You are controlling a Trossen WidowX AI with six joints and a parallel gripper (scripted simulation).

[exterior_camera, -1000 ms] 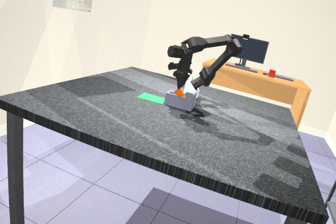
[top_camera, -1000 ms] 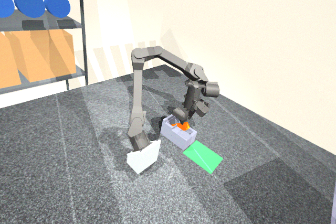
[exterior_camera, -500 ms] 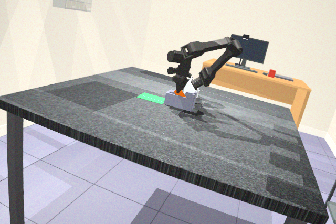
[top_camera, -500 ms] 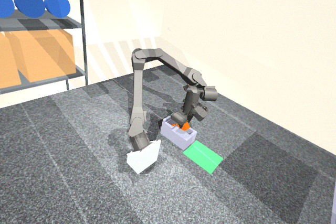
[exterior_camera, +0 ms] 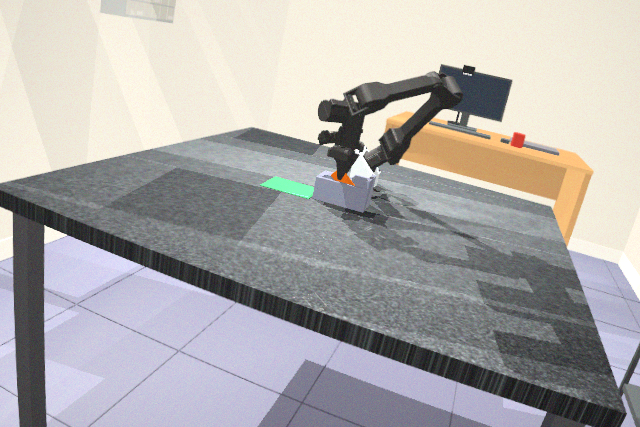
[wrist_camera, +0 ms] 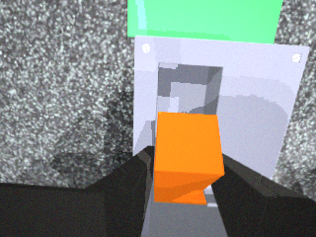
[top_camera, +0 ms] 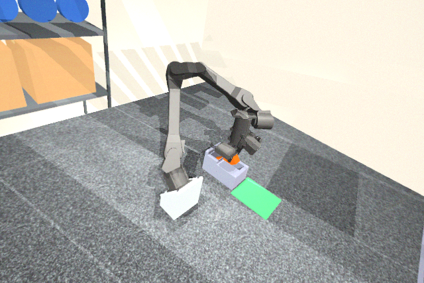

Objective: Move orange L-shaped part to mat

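My gripper tip is 3 cm past the green mat, 14 cm to the left of it and 8 cm above it. Round my gripper tip: orange L-shaped part (1 cm behind, 4 cm to the left, 3 cm below).
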